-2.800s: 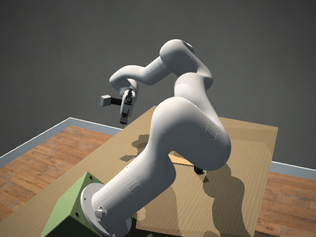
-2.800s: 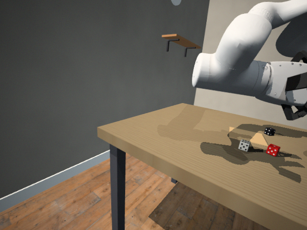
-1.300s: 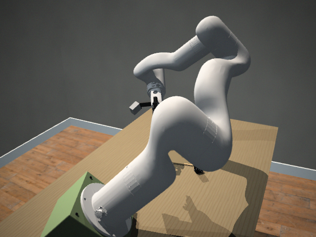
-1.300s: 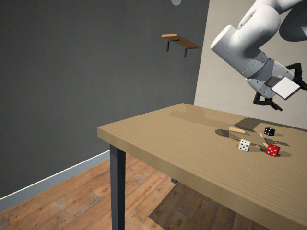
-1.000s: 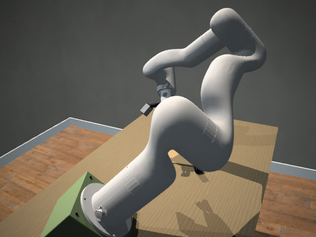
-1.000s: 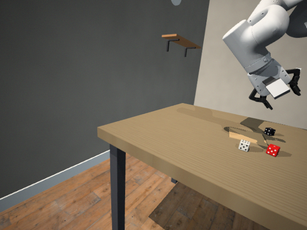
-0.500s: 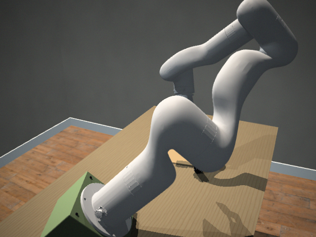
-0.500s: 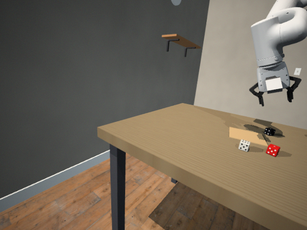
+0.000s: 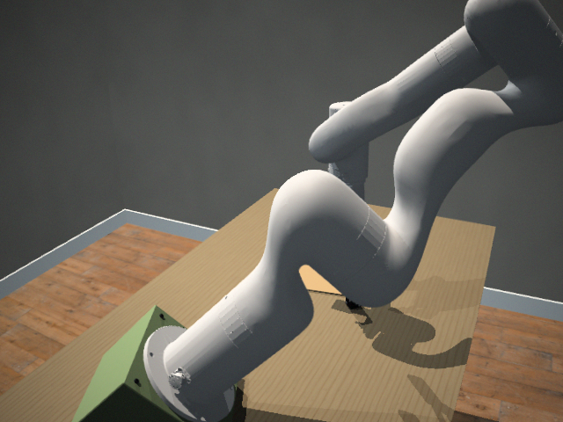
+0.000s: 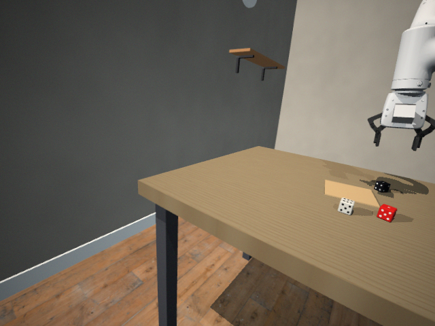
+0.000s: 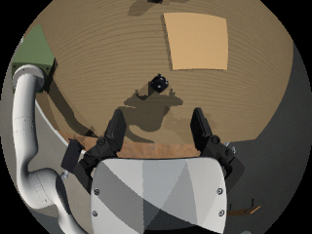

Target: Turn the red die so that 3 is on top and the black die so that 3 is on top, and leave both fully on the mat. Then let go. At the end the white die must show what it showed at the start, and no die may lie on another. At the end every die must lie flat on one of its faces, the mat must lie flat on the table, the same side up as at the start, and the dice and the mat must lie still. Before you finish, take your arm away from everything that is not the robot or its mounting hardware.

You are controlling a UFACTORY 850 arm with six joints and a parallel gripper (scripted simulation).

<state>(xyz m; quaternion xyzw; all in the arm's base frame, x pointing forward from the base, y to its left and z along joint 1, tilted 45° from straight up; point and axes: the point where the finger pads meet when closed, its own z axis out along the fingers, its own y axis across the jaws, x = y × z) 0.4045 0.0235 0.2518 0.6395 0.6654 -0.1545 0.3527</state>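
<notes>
My hand is 1 cm past the black die, 3 cm to the left of it and 15 cm above it. Round my hand: red die (1 cm ahead, 20 cm to the left, 15 cm below); then tan mat (9 cm ahead, 8 cm to the left, 16 cm below); then white die (10 cm ahead, 23 cm to the left, 15 cm below).
</notes>
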